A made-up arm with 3 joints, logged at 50 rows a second.
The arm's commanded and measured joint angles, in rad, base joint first. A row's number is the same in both.
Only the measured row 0 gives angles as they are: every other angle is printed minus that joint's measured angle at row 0.
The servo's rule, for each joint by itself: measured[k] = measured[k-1] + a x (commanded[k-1-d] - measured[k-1]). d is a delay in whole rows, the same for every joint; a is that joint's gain. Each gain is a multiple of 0.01, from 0.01 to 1. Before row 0 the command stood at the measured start. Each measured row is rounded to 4 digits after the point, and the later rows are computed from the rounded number. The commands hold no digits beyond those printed.
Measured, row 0:
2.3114, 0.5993, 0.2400
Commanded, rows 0 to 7:
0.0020, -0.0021, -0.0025
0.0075, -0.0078, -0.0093
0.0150, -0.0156, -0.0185
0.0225, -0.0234, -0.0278
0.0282, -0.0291, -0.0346
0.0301, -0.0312, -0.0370
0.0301, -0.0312, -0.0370
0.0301, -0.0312, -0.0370
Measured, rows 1 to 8:
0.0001, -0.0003, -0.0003
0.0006, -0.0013, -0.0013
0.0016, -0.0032, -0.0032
0.0031, -0.0058, -0.0059
0.0049, -0.0088, -0.0091
0.0067, -0.0117, -0.0122
0.0083, -0.0142, -0.0149
0.0098, -0.0164, -0.0173
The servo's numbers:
d 0
a 0.07 0.13 0.11

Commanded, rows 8 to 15:
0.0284, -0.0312, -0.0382
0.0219, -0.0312, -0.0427
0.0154, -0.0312, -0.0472
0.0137, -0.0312, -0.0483
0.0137, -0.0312, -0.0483
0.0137, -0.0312, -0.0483
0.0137, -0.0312, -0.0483
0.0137, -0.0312, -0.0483
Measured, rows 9 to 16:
0.0111, -0.0183, -0.0196
0.0119, -0.0200, -0.0221
0.0121, -0.0215, -0.0249
0.0122, -0.0228, -0.0275
0.0123, -0.0239, -0.0298
0.0124, -0.0248, -0.0318
0.0125, -0.0256, -0.0336
0.0126, -0.0263, -0.0352

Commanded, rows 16 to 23:
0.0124, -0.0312, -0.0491
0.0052, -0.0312, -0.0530
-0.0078, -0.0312, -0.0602
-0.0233, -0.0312, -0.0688
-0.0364, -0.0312, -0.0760
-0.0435, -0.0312, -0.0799
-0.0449, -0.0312, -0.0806
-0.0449, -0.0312, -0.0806
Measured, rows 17 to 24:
0.0126, -0.0269, -0.0367
0.0121, -0.0275, -0.0385
0.0107, -0.0280, -0.0409
0.0083, -0.0284, -0.0440
0.0052, -0.0288, -0.0475
0.0018, -0.0291, -0.0511
-0.0015, -0.0294, -0.0543
-0.0045, -0.0296, -0.0572

